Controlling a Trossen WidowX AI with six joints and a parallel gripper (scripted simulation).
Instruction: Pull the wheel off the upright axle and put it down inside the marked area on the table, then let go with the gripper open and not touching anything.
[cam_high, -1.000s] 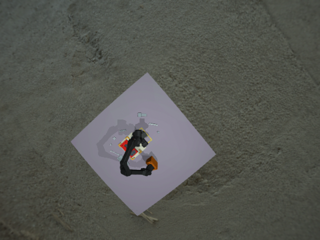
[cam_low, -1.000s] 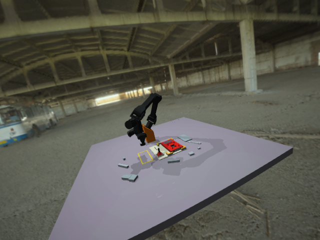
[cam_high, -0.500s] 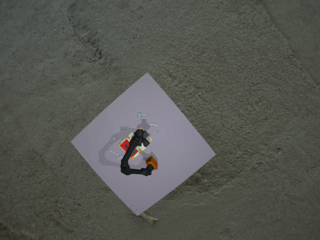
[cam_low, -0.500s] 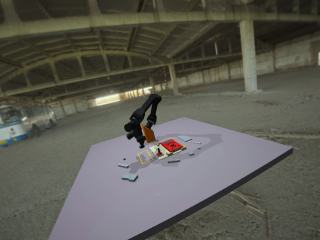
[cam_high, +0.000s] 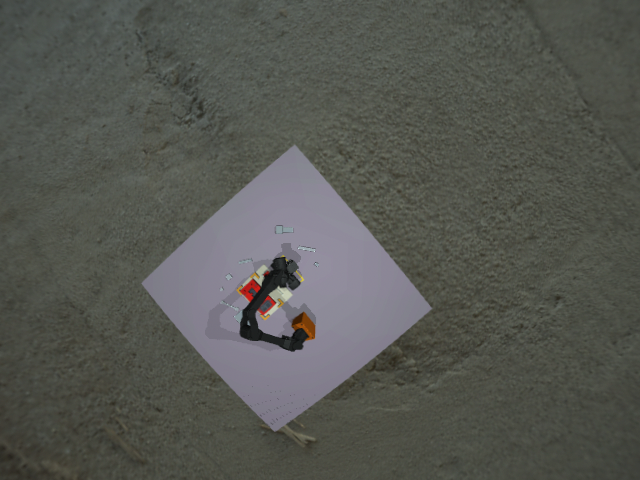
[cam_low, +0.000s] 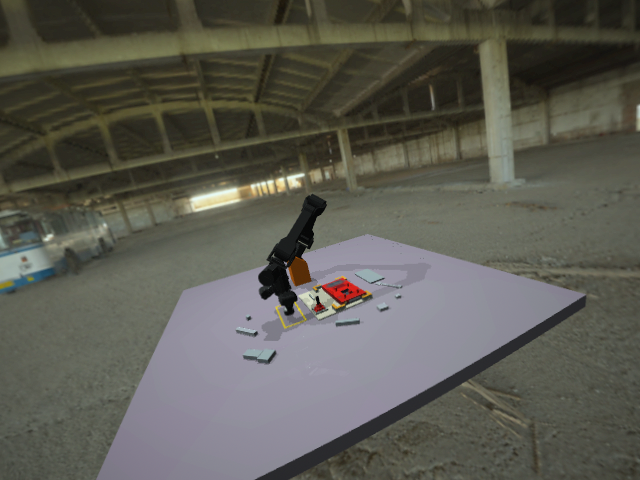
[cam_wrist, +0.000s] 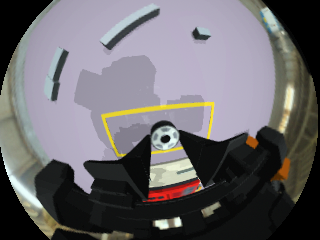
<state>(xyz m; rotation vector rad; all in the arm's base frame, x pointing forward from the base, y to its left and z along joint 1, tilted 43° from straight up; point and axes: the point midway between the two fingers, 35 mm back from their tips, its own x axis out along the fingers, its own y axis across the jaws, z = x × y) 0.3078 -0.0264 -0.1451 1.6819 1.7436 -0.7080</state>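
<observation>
The grey wheel is right at my gripper tip.
</observation>
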